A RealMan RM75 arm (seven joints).
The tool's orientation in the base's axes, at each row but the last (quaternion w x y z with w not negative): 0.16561, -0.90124, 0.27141, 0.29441; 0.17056, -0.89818, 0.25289, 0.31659; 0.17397, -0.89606, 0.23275, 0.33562; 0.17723, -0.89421, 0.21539, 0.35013; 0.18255, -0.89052, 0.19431, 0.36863; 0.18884, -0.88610, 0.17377, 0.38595; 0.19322, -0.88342, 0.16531, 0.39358; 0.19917, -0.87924, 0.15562, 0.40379; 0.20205, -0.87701, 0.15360, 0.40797; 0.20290, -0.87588, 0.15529, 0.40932; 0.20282, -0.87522, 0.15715, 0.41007
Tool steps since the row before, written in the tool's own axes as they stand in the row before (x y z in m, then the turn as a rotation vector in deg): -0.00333, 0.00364, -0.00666, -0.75, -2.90, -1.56; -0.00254, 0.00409, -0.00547, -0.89, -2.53, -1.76; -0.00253, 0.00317, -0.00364, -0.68, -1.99, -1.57; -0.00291, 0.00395, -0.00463, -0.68, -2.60, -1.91; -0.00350, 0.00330, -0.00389, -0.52, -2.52, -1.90; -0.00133, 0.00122, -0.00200, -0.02, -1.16, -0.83; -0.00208, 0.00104, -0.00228, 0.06, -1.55, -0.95; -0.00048, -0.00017, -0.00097, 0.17, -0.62, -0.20; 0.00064, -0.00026, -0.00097, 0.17, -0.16, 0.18; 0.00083, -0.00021, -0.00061, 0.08, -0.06, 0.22; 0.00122, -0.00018, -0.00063, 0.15, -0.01, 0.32
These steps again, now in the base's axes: -0.00146, -0.00465, 0.00670, 1.88, 1.89, 2.07; -0.00137, -0.00500, 0.00512, 1.67, 1.55, 2.26; -0.00148, -0.00358, 0.00383, 1.43, 1.12, 1.89; -0.00139, -0.00474, 0.00459, 1.92, 1.48, 2.23; -0.00159, -0.00391, 0.00452, 1.98, 1.38, 2.09; -0.00017, -0.00178, 0.00201, 1.03, 0.62, 0.77; -0.00034, -0.00169, 0.00276, 1.33, 0.89, 0.87; 0.00040, -0.00026, 0.00099, 0.51, 0.43, 0.13; 0.00114, -0.00031, 0.00013, 0.06, 0.21, -0.20; 0.00100, -0.00020, -0.00024, -0.07, 0.15, -0.18; 0.00124, -0.00028, -0.00055, -0.11, 0.15, -0.30
